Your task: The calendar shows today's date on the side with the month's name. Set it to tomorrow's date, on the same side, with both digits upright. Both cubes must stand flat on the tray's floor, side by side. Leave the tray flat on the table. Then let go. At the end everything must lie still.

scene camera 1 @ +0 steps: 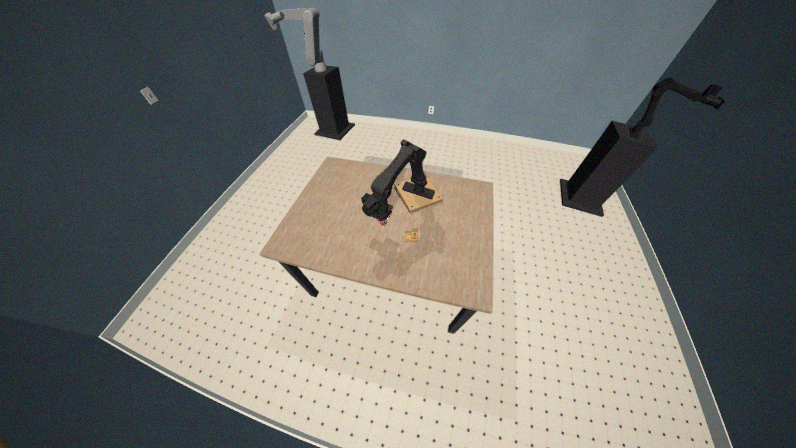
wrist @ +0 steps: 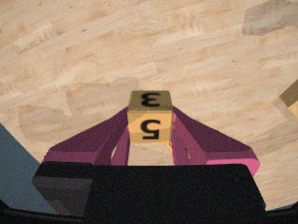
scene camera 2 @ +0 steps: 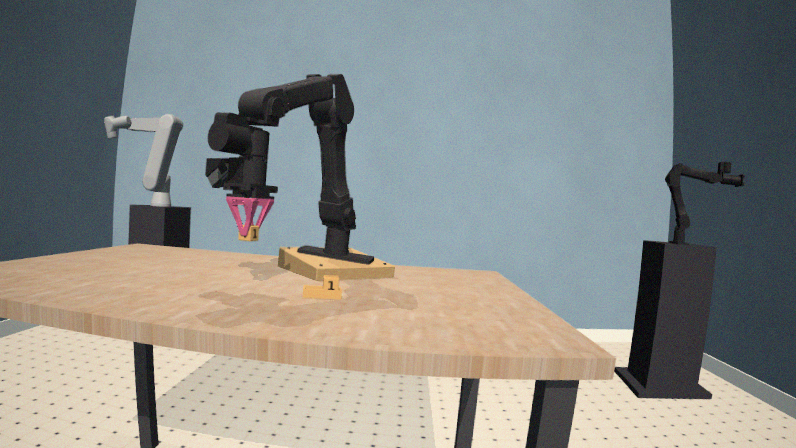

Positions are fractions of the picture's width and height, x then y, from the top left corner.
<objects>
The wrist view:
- gripper: 0.51, 0.50
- digit cube: 0.51, 0.51
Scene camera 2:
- gripper: 0.31, 0.53
</objects>
